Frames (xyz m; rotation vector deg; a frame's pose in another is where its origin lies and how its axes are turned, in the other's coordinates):
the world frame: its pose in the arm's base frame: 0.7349 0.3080 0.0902 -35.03 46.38 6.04
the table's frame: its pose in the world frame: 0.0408 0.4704 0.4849 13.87 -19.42 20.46
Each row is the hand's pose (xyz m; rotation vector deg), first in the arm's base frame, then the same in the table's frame.
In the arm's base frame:
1: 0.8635 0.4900 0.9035 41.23 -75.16 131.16
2: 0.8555 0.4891 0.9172 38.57 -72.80 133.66
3: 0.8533 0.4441 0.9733 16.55 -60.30 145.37
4: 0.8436 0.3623 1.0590 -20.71 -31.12 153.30
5: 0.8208 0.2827 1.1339 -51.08 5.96 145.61
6: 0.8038 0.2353 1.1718 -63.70 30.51 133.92
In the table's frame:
1: -0.6619 -0.4461 0.4869 -11.12 -101.12 120.00
2: -0.6760 -0.4444 0.4939 -13.81 -98.02 121.29
3: -0.7243 -0.4877 0.5250 -34.24 -80.42 124.07
4: -0.8071 -0.5627 0.5655 -61.58 -45.57 118.53
5: -0.8930 -0.6293 0.5914 -75.78 -7.73 102.95
6: -0.9428 -0.6670 0.5997 -77.32 15.08 90.12

